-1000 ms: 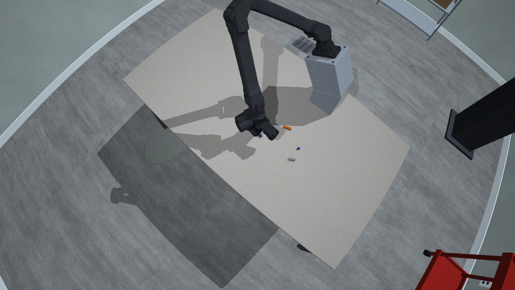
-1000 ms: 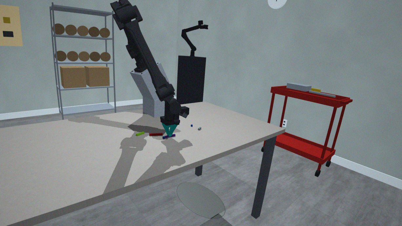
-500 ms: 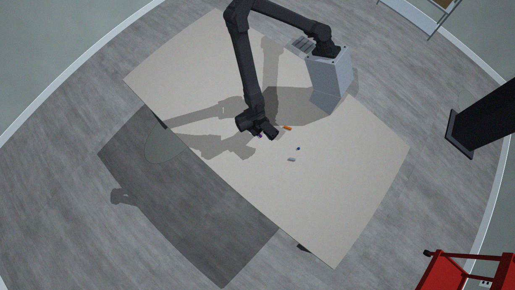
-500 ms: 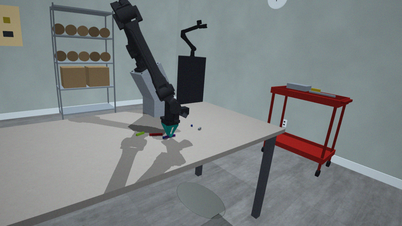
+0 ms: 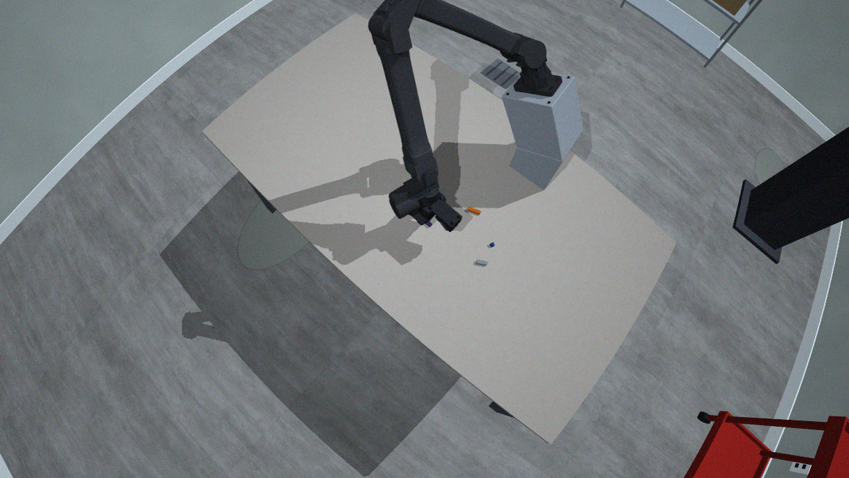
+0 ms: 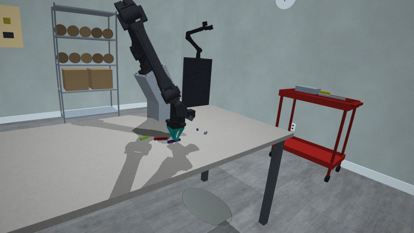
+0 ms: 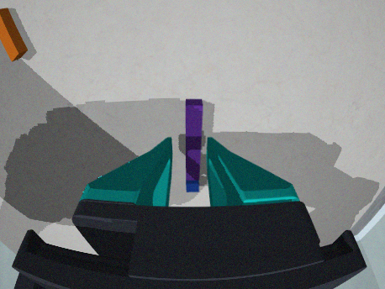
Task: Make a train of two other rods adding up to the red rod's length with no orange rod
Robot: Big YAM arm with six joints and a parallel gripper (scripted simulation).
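Right now my hand is 1 cm above the purple rod. Also, from my hand: red rod 6 cm behind, 5 cm to the right, 1 cm below; then lime rod 12 cm behind, 11 cm to the right, 1 cm below; then orange rod 11 cm to the left, 11 cm behind, 1 cm below.
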